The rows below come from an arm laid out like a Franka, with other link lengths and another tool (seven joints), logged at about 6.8 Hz.
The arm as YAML. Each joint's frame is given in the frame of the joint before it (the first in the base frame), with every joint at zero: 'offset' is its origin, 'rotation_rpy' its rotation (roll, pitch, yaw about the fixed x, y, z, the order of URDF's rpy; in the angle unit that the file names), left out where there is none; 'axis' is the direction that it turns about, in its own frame. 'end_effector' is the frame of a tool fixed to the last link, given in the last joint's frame.
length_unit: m
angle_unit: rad
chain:
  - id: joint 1
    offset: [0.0, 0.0, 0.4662]
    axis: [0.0, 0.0, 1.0]
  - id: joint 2
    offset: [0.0, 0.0, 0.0]
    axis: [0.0, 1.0, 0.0]
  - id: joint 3
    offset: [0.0, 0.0, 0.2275]
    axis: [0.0, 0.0, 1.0]
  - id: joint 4
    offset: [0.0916, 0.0, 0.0]
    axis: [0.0, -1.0, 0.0]
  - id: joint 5
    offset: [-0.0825, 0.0, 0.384]
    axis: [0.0, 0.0, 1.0]
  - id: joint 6
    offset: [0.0, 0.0, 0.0]
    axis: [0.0, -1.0, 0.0]
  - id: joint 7
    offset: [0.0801, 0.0, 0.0]
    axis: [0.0, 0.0, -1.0]
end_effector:
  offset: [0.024, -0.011, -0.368]
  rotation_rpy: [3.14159, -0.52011, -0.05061]
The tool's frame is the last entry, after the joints.
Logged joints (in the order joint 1, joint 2, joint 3, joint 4, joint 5, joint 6, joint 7), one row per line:
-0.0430 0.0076 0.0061 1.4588 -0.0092 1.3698 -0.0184
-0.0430 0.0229 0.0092 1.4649 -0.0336 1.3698 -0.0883
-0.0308 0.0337 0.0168 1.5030 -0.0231 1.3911 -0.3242
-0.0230 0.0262 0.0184 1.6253 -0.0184 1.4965 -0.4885
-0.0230 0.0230 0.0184 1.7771 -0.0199 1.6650 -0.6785
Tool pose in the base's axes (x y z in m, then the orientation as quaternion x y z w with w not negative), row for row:
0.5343 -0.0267 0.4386 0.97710 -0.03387 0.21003 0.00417
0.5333 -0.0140 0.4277 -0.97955 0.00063 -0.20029 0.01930
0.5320 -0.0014 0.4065 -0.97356 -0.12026 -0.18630 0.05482
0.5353 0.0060 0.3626 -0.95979 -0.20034 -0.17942 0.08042
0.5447 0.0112 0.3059 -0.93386 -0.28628 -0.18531 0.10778
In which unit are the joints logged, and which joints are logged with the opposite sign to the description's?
The joints are logged in radians. Opposite sign: joint 4, joint 5.
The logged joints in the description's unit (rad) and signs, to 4 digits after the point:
-0.0430 0.0076 0.0061 -1.4588 0.0092 1.3698 -0.0184
-0.0430 0.0229 0.0092 -1.4649 0.0336 1.3698 -0.0883
-0.0308 0.0337 0.0168 -1.5030 0.0231 1.3911 -0.3242
-0.0230 0.0262 0.0184 -1.6253 0.0184 1.4965 -0.4885
-0.0230 0.0230 0.0184 -1.7771 0.0199 1.6650 -0.6785

